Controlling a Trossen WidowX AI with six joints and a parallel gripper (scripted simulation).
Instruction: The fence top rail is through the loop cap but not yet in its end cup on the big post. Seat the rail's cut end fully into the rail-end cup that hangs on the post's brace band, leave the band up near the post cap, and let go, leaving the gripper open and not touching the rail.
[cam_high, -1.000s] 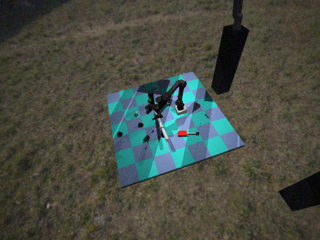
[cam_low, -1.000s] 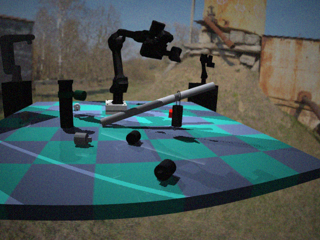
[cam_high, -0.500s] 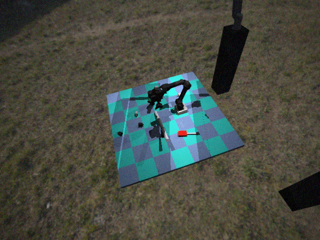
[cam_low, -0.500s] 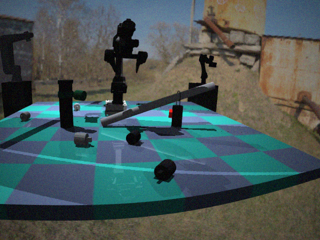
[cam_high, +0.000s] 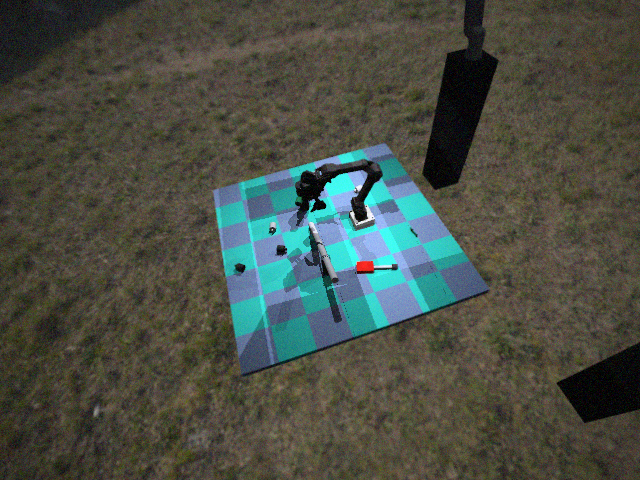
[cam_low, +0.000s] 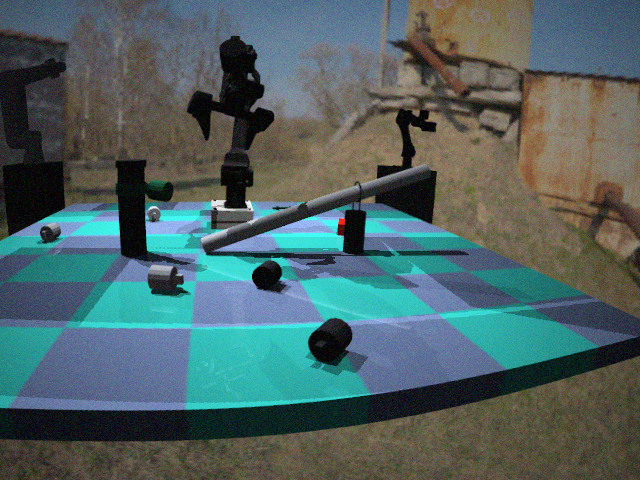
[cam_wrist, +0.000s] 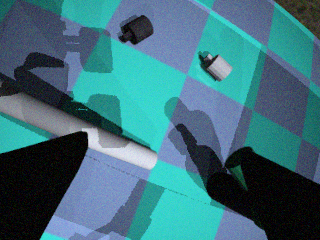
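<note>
My gripper tip is now 1 cm short of the green rail-end cup, 15 cm to the left of it and 9 cm above it. Also, from my gripper tip: red-headed tool (28 cm behind, 38 cm to the left, 22 cm below); then short black post (29 cm to the left, 13 cm below).
</note>
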